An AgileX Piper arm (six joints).
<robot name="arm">
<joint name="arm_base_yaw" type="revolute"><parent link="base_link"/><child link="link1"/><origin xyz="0.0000 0.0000 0.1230" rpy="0.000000 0.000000 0.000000"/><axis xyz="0 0 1"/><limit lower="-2.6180" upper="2.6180"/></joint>
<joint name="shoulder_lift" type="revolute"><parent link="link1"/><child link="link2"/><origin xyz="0.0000 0.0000 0.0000" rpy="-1.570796 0.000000 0.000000"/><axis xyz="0 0 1"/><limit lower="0.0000" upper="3.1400"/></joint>
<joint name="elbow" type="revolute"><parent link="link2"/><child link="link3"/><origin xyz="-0.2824 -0.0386 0.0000" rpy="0.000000 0.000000 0.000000"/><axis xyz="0 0 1"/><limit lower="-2.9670" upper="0.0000"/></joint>
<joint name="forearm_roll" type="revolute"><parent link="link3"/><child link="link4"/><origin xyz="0.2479 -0.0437 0.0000" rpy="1.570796 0.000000 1.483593"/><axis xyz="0 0 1"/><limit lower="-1.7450" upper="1.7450"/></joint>
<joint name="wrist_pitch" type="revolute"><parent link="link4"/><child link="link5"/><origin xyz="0.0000 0.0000 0.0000" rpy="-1.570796 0.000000 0.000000"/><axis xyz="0 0 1"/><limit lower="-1.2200" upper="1.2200"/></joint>
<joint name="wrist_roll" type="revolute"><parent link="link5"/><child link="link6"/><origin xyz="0.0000 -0.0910 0.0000" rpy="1.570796 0.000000 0.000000"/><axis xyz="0 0 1"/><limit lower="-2.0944" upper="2.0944"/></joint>
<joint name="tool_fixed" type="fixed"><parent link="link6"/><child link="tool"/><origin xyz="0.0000 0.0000 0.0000" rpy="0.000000 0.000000 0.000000"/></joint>
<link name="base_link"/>
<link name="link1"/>
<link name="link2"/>
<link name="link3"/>
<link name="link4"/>
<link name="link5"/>
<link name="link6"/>
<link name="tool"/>
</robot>
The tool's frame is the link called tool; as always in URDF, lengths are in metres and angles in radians.
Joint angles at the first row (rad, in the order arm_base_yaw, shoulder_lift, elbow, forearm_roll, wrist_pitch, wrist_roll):
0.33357 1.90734 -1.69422 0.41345 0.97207 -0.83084
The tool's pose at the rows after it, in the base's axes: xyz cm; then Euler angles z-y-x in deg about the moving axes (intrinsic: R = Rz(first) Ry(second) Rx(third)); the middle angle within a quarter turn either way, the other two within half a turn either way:
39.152 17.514 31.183 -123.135 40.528 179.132
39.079 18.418 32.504 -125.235 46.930 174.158
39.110 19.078 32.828 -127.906 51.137 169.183
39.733 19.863 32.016 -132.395 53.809 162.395
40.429 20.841 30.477 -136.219 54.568 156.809
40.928 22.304 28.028 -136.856 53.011 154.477
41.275 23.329 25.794 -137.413 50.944 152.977
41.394 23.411 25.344 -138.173 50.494 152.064
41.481 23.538 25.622 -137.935 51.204 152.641
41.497 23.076 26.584 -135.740 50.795 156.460
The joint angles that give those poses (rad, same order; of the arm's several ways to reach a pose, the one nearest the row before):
0.33358 1.90734 -1.74945 0.51594 0.98018 -0.84131
0.33358 1.90735 -1.77281 0.65919 0.97310 -0.89092
0.33356 1.91385 -1.77275 0.77455 0.96209 -0.94034
0.33358 1.94981 -1.77651 0.88765 0.95424 -0.99003
0.34235 1.99659 -1.77847 0.96610 0.94319 -1.02808
0.36775 2.05492 -1.77978 0.99104 0.92907 -1.05011
0.38595 2.10403 -1.77980 0.99781 0.91818 -1.05564
0.38597 2.11442 -1.77979 1.00461 0.91902 -1.05564
0.38854 2.11443 -1.78895 1.00472 0.91105 -1.05622
0.38487 2.09660 -1.80543 0.94135 0.91016 -1.01574

